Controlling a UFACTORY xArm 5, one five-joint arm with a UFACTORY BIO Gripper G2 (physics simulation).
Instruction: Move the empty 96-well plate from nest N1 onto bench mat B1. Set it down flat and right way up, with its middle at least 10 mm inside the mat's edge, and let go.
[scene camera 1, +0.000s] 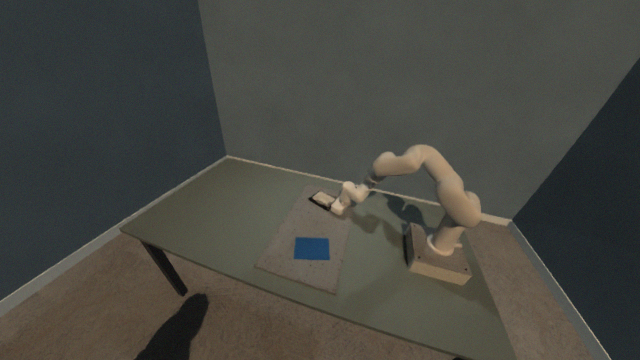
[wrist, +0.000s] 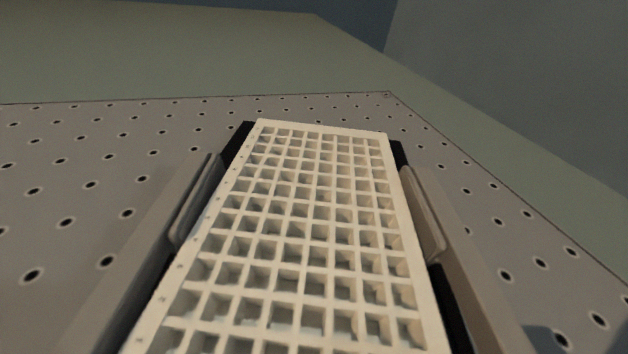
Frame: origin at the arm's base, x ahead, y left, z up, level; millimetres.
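Seen in the pictures: hand, tool point: (scene camera 1: 323, 198) (wrist: 311, 205); arm's base, link origin: (scene camera 1: 439, 245).
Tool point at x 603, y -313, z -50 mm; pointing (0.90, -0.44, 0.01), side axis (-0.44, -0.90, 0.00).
Pixels of each thing's top centre, then the offset from my tool point to it. "*": a spot on its surface instead. Level surfaces: height alone.
- cream 96-well plate, top centre: (wrist: 312, 200) (scene camera 1: 323, 197) dy +1, dx -1, dz +5 mm
- black nest N1, surface spot: (wrist: 236, 144) (scene camera 1: 312, 200) * dy +21, dx +70, dz -11 mm
- blue bench mat B1, surface height: dz -20 mm
- grey perforated board, surface height: dz -22 mm
- green table, surface height: dz -35 mm
The cream 96-well plate (scene camera 1: 324, 198) (wrist: 305, 215) is right way up at the black nest N1 (scene camera 1: 314, 201) (wrist: 236, 144); its wells look empty. Dark nest edges show beside it; I cannot tell whether it is seated or slightly raised. My gripper (scene camera 1: 331, 202) (wrist: 310, 207) is shut on the plate, with one finger pad against each long side. The near end of the plate is cut off in the wrist view. The blue bench mat B1 (scene camera 1: 312, 248) lies flat in the scene view, nearer the camera than the nest, and does not show in the wrist view.
The nest and the mat are on a grey perforated board (scene camera 1: 280, 252) (wrist: 85, 160) on the green table (scene camera 1: 210, 210) (wrist: 150, 55). The arm's base block (scene camera 1: 440, 270) stands at the right of the table. A wall (scene camera 1: 350, 90) rises behind the table.
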